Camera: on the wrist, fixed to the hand. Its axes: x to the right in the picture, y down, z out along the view.
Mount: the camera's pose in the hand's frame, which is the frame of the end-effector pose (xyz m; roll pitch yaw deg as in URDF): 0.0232 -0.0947 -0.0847 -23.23 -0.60 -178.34
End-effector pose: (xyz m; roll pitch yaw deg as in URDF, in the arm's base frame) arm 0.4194 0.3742 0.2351 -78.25 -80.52 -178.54
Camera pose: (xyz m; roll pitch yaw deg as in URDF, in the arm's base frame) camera 0.4874 0.4782 0.2704 53.77 78.77 0.18
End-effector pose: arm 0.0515 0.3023 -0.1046 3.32 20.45 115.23
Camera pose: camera 0.1367 0.3317 -0.1971 -27.18 -20.94 -62.96
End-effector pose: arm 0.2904 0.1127 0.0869 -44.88 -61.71 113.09
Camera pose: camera 0.4051 0.1671 0.1106 22.98 60.10 -65.40
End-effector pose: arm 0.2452 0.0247 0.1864 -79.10 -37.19 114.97
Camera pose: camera 0.3487 0.0419 0.2617 55.68 35.45 -65.37
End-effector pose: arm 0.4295 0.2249 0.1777 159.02 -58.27 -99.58
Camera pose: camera 0.5510 0.2310 0.2212 175.51 59.40 77.80
